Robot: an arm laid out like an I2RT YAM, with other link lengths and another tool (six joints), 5 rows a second.
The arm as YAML. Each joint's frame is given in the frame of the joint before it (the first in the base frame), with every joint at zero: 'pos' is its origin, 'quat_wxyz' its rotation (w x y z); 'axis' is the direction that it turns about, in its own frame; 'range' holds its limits. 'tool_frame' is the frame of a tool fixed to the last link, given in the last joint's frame.
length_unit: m
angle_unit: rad
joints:
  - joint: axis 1
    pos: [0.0, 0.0, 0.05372]
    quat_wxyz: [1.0, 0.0, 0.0, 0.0]
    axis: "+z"
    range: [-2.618, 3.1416]
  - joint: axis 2
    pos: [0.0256, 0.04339, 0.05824]
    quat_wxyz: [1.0, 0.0, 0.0, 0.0]
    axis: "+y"
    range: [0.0, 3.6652]
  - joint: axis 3
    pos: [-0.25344, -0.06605, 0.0]
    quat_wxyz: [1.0, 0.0, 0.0, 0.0]
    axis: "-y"
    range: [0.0, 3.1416]
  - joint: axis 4
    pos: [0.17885, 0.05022, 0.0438]
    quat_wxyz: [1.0, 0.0, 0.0, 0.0]
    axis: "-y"
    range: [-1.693, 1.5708]
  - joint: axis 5
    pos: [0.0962, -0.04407, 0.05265]
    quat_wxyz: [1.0, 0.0, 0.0, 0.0]
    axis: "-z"
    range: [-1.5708, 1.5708]
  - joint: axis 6
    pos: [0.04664, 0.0, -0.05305]
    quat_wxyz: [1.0, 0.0, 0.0, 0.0]
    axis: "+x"
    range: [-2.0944, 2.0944]
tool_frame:
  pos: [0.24, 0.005, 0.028]
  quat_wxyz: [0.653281, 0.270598, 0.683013, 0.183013]
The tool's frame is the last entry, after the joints.
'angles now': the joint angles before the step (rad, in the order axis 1, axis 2, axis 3, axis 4, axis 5, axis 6). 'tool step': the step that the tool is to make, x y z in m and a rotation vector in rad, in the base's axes. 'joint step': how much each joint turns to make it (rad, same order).
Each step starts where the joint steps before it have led.
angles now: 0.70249, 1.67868, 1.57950, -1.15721, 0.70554, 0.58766
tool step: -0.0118, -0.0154, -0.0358, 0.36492, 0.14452, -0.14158
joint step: -0.29016, -0.05196, 0.00009, 0.02115, -0.41232, -0.00367
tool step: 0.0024, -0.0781, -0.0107, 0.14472, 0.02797, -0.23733
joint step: -0.31533, 0.00322, -0.00767, 0.02353, -0.16527, -0.01548
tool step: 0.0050, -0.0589, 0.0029, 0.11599, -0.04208, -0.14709
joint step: -0.25702, 0.00588, -0.00011, 0.04719, -0.15179, -0.05218
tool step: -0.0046, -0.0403, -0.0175, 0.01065, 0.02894, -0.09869
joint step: -0.10106, 0.05760, -0.00037, 0.02745, -0.00495, -0.00035
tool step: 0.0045, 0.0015, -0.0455, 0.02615, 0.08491, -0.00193
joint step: 0.00655, 0.13458, 0.00016, 0.04591, -0.00036, 0.00922
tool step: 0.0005, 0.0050, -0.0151, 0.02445, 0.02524, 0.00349
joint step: -0.00006, 0.04284, 0.00030, 0.01202, -0.01757, 0.00185
